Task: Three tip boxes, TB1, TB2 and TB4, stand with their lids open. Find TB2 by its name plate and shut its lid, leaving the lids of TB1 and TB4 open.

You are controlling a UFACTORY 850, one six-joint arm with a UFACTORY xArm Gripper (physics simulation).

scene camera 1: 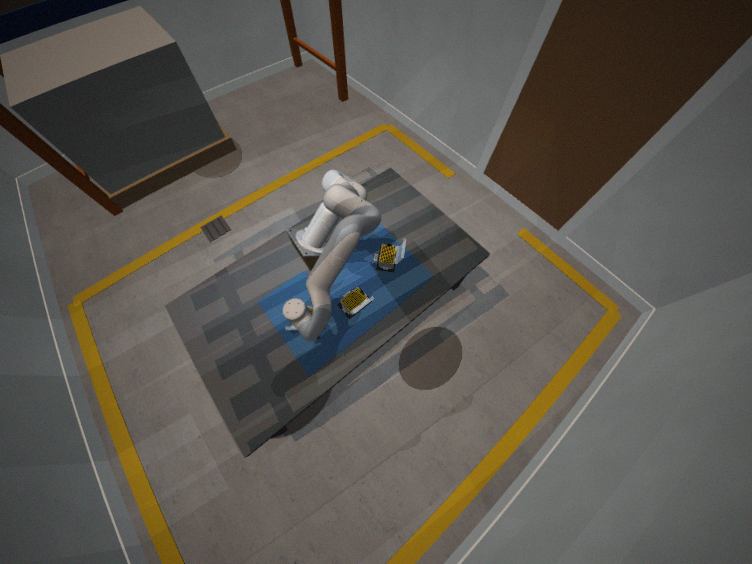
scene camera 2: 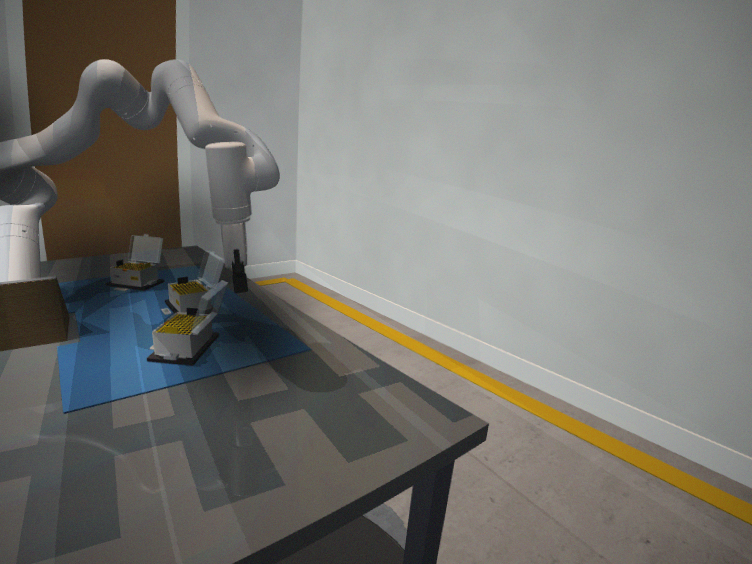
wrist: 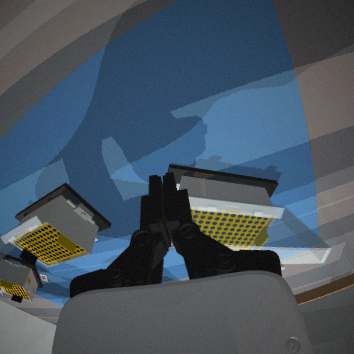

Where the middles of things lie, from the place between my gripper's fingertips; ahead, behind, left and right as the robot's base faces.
The tip box TB1 [wrist: 46,243] is 26 cm to the left of my hand, 5 cm below it and 4 cm behind it.
